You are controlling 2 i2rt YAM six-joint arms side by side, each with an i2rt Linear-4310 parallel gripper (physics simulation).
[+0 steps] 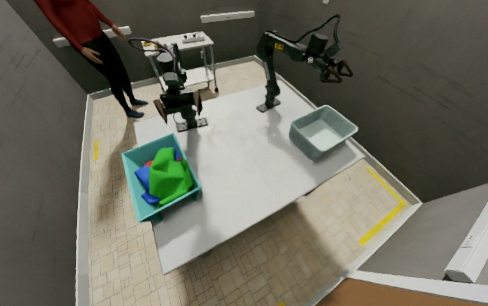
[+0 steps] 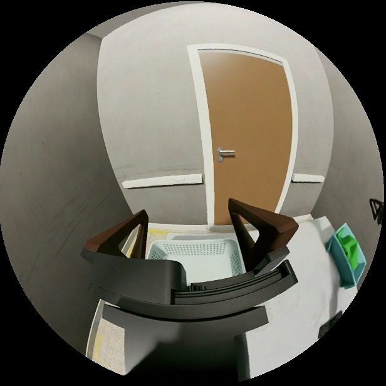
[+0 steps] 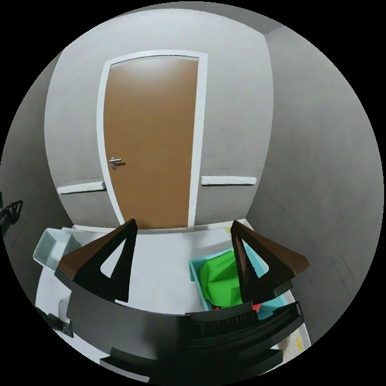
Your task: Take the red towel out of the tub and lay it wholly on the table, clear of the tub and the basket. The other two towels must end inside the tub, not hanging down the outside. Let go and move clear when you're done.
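The teal tub stands at the table's left edge. The green towel lies crumpled on top inside it. The blue towel shows beside and under the green one. Small parts of the red towel show at the back of the pile; the rest is hidden. My right gripper is open and empty, raised behind the tub. My left gripper is open and empty, high above and behind the basket.
The pale grey-green basket stands empty at the table's right side. The white table lies between tub and basket. A white trolley and a person are behind the table at the back left.
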